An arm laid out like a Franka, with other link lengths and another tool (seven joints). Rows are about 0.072 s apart.
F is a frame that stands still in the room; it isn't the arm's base.
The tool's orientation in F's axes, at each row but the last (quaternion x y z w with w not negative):
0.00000, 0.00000, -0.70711, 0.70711
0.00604, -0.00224, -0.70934, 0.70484
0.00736, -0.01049, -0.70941, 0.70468
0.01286, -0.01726, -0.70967, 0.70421
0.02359, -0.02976, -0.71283, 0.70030
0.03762, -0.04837, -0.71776, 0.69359
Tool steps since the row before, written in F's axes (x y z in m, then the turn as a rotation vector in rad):
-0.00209, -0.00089, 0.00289, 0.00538, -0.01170, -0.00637
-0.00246, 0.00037, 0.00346, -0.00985, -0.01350, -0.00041
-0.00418, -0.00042, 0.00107, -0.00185, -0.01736, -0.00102
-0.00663, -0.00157, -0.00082, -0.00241, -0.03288, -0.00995
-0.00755, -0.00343, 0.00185, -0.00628, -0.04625, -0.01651
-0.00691, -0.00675, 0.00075, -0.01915, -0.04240, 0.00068
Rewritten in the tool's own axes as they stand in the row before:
0.00089, -0.00209, 0.00289, 0.01170, 0.00538, -0.00637
-0.00037, -0.00242, 0.00349, 0.01356, -0.00977, -0.00022
0.00045, -0.00415, 0.00117, 0.01737, -0.00176, -0.00105
0.00162, -0.00665, -0.00055, 0.03284, -0.00258, -0.01005
0.00358, -0.00733, 0.00238, 0.04622, -0.00670, -0.01642
0.00700, -0.00654, 0.00146, 0.04305, -0.01751, 0.00226

